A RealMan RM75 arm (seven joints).
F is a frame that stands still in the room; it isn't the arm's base.
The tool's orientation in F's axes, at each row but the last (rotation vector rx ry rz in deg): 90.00, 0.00, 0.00; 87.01, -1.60, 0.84; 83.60, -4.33, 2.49; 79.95, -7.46, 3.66; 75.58, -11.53, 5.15; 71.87, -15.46, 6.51; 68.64, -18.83, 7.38; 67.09, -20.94, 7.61; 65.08, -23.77, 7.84; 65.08, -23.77, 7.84; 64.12, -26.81, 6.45; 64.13, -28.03, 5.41
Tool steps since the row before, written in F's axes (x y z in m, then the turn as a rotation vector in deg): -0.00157, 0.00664, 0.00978, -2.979, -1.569, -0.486; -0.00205, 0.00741, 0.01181, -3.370, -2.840, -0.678; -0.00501, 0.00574, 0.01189, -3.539, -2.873, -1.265; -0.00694, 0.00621, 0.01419, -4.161, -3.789, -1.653; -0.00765, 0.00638, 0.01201, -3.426, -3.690, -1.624; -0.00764, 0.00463, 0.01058, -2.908, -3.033, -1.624; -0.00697, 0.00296, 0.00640, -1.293, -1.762, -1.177; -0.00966, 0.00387, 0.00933, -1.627, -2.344, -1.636; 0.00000, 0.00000, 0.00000, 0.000, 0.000, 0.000; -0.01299, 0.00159, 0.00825, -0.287, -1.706, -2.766; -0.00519, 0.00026, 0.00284, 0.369, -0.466, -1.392; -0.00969, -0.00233, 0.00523, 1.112, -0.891, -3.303
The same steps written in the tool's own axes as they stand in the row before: -0.00157, 0.00978, -0.00664, -2.979, -0.486, 1.569; -0.00178, 0.01223, -0.00677, -3.365, -0.734, 2.832; -0.00416, 0.01280, -0.00427, -3.579, -1.306, 2.804; -0.00524, 0.01579, -0.00334, -4.216, -1.769, 3.674; -0.00543, 0.01439, -0.00262, -3.495, -1.849, 3.515; -0.00486, 0.01296, -0.00032, -3.038, -1.765, 2.819; -0.00478, 0.00867, 0.00059, -1.464, -1.340, 1.490; -0.00611, 0.01246, 0.00165, -1.885, -1.872, 1.939; 0.00000, 0.00000, 0.00000, 0.000, 0.000, 0.000; -0.00886, 0.01176, 0.00476, -1.162, -2.983, 0.627; -0.00352, 0.00415, 0.00235, -0.181, -1.491, -0.188; -0.00603, 0.00639, 0.00703, -0.254, -3.517, -0.714
